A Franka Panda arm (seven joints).
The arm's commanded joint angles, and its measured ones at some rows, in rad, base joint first. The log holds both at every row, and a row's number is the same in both.
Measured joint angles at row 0:
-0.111 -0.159 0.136 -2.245 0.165 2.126 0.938
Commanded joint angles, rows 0 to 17:
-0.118 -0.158 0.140 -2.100 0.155 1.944 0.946
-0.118 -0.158 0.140 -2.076 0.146 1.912 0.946
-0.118 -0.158 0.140 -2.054 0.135 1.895 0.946
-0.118 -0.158 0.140 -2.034 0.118 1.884 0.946
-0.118 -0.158 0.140 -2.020 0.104 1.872 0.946
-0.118 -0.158 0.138 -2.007 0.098 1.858 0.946
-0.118 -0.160 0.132 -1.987 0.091 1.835 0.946
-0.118 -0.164 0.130 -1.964 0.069 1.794 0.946
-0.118 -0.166 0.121 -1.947 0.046 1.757 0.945
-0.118 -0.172 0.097 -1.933 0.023 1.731 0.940
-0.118 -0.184 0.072 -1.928 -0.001 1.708 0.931
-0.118 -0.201 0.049 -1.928 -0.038 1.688 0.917
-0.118 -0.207 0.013 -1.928 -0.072 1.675 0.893
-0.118 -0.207 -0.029 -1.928 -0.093 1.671 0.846
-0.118 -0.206 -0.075 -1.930 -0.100 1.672 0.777
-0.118 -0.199 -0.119 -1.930 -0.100 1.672 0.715
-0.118 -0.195 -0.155 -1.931 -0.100 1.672 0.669
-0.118 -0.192 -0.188 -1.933 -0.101 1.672 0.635
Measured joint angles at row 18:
-0.121 -0.203 -0.102 -1.936 -0.084 1.692 0.749
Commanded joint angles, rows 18 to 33:
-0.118 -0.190 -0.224 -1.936 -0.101 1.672 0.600
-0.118 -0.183 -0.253 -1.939 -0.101 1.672 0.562
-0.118 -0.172 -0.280 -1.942 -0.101 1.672 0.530
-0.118 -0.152 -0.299 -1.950 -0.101 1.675 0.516
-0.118 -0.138 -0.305 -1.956 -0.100 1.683 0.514
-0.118 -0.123 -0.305 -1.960 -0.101 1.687 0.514
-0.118 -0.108 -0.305 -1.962 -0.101 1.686 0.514
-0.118 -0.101 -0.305 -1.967 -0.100 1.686 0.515
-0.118 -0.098 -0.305 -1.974 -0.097 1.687 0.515
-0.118 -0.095 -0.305 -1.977 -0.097 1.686 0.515
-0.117 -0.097 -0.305 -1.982 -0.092 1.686 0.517
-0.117 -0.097 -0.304 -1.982 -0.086 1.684 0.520
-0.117 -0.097 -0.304 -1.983 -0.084 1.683 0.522
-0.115 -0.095 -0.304 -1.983 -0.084 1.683 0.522
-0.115 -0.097 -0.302 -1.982 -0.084 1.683 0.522
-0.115 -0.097 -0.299 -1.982 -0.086 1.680 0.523
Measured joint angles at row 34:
-0.119 -0.084 -0.308 -1.979 -0.085 1.692 0.518
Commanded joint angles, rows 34 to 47:
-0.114 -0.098 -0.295 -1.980 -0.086 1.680 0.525
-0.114 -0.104 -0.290 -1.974 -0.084 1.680 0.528
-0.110 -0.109 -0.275 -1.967 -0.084 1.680 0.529
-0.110 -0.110 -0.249 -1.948 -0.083 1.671 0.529
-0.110 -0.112 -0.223 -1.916 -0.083 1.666 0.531
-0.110 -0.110 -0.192 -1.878 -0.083 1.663 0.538
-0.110 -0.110 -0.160 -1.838 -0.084 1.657 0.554
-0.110 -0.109 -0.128 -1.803 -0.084 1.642 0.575
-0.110 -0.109 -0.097 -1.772 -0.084 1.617 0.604
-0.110 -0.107 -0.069 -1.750 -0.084 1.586 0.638
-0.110 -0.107 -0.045 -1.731 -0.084 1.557 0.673
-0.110 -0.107 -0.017 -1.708 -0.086 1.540 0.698
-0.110 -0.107 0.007 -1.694 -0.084 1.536 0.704
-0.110 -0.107 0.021 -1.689 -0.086 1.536 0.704
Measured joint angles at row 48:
-0.103 -0.120 -0.031 -1.741 -0.084 1.575 0.673
